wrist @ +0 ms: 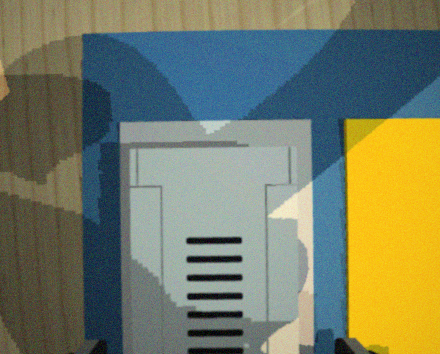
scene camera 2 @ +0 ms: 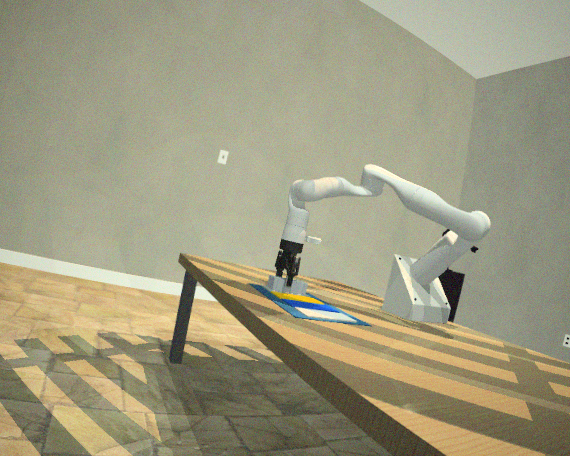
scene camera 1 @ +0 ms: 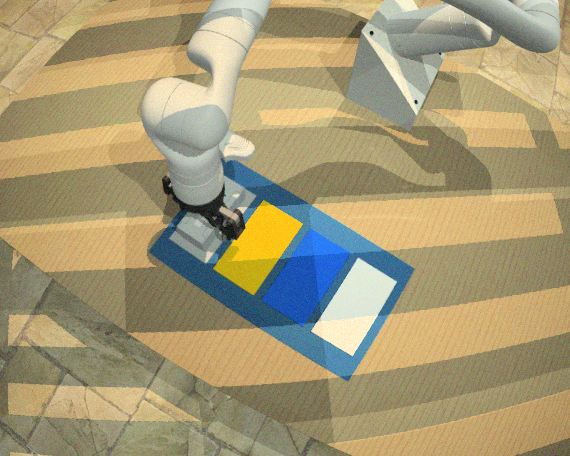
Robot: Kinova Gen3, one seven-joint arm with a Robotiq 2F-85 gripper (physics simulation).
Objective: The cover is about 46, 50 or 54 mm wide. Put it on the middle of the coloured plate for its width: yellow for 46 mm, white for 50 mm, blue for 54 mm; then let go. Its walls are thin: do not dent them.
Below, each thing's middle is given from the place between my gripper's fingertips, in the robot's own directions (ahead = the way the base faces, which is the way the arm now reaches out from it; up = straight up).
I see my gripper 20 mm past the grey cover [scene camera 1: 194,228]. The rest, counted from my hand: blue plate [scene camera 1: 296,292] (190 mm to the left, 20 mm below, 20 mm behind); then blue mat [scene camera 1: 196,266] (140 mm to the left, 20 mm below, 20 mm behind); then yellow plate [scene camera 1: 247,262] (90 mm to the left, 20 mm below, 20 mm behind).
